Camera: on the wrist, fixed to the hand. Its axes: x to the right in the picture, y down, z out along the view.
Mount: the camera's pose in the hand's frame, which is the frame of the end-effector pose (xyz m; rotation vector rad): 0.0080 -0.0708 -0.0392 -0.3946 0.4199 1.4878
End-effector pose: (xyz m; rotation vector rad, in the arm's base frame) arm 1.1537 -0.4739 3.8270 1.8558 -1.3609 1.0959
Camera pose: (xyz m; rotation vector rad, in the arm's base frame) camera 1.2114 -0.4235 3.8542 0.0468 -2.4123 1.5030
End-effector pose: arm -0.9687 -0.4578 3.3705 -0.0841 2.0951 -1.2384
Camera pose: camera -1.0175 -0.4700 3.4344 1.3769 1.8574 0.0871
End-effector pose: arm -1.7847 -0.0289 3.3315 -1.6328 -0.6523 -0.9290
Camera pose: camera -1.8468 -0.0491 3.3800 -1.6111 1.0306 -0.2065
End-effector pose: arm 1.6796 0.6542 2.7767 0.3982 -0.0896 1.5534
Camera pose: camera 1.7417 0.6760 2.7290 -0.4731 -0.4222 2.9549
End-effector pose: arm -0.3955 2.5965 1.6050 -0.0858 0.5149 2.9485
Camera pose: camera -0.3913 2.6501 1.5440 0.2359 0.0482 -1.7321
